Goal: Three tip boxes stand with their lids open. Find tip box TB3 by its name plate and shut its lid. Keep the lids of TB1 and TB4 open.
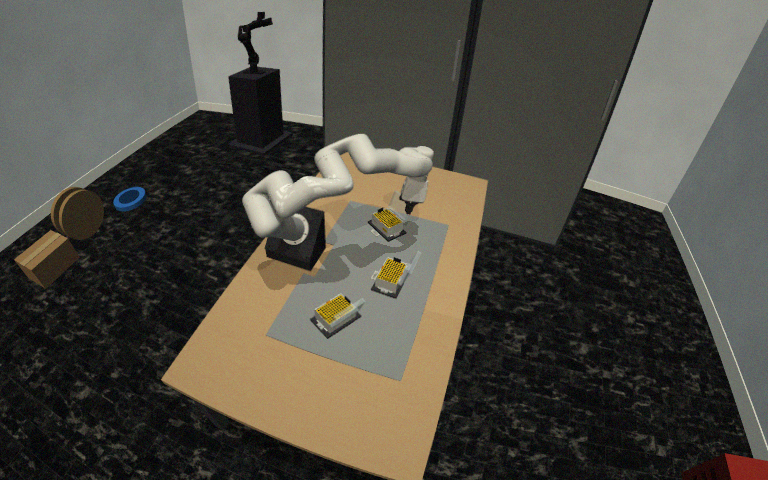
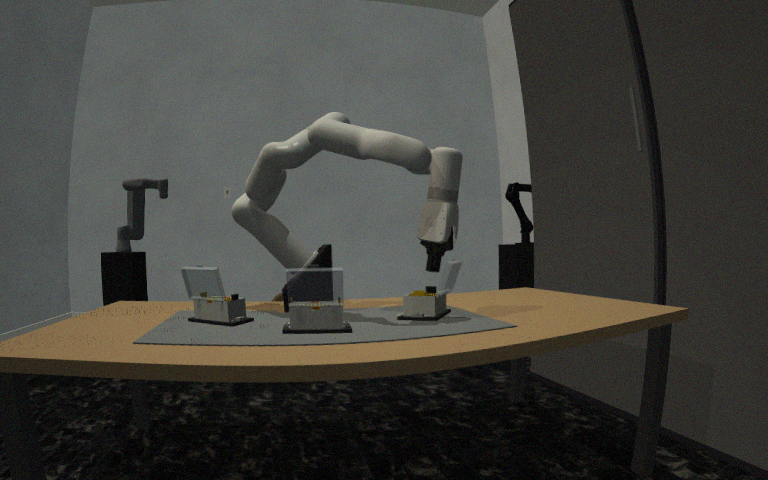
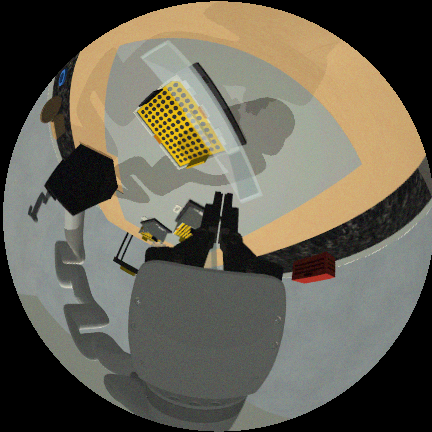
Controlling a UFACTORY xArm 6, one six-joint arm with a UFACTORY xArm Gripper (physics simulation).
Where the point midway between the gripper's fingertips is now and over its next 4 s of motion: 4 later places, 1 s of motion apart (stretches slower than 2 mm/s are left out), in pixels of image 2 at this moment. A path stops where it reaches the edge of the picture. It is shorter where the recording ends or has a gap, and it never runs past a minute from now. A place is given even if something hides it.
My gripper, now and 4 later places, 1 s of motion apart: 432,271; 428,270; 423,268; 426,246; 434,253
